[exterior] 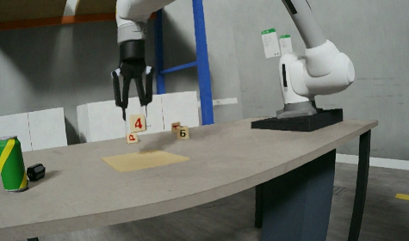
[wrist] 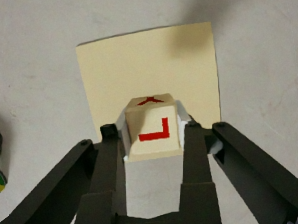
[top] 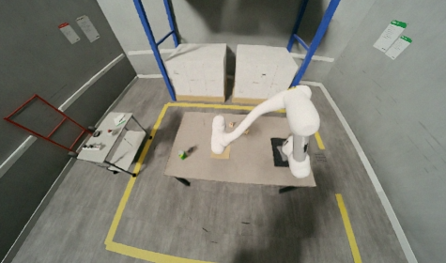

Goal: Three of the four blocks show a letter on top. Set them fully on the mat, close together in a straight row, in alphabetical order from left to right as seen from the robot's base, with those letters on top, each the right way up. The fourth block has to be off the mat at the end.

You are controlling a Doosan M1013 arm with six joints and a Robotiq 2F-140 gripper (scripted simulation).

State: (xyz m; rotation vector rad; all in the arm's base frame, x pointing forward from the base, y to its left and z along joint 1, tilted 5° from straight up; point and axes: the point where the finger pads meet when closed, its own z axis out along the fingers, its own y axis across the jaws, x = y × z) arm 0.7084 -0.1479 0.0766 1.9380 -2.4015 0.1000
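The tan mat lies 11 cm below my hand. The rest, counted from my hand: block: 46 cm behind, 37 cm to the right, 9 cm below; small black object: 33 cm ahead, 9 cm below, 4 cm to the right; yellow can: 40 cm ahead, 5 cm below, 4 cm to the left.
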